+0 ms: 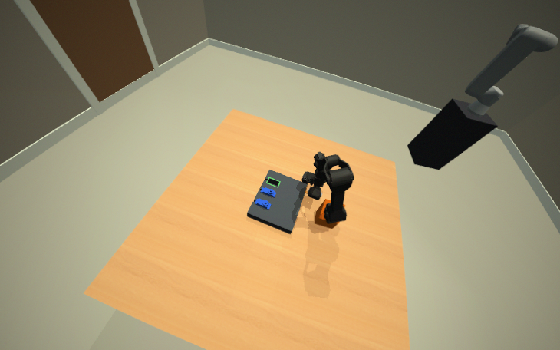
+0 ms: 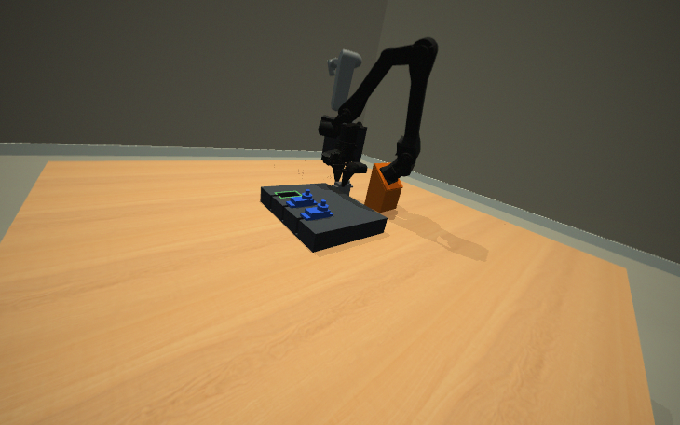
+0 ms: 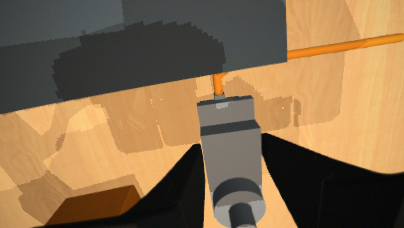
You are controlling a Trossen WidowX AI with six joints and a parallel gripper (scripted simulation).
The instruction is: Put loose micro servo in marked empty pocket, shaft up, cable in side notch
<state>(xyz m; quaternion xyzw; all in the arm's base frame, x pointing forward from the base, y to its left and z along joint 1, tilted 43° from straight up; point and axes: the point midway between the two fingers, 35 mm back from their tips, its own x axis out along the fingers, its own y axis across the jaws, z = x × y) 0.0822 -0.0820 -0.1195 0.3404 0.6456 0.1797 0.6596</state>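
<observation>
The dark deck is 140 mm ahead of my gripper tip, 90 mm to the left of it and 20 mm below it.
</observation>
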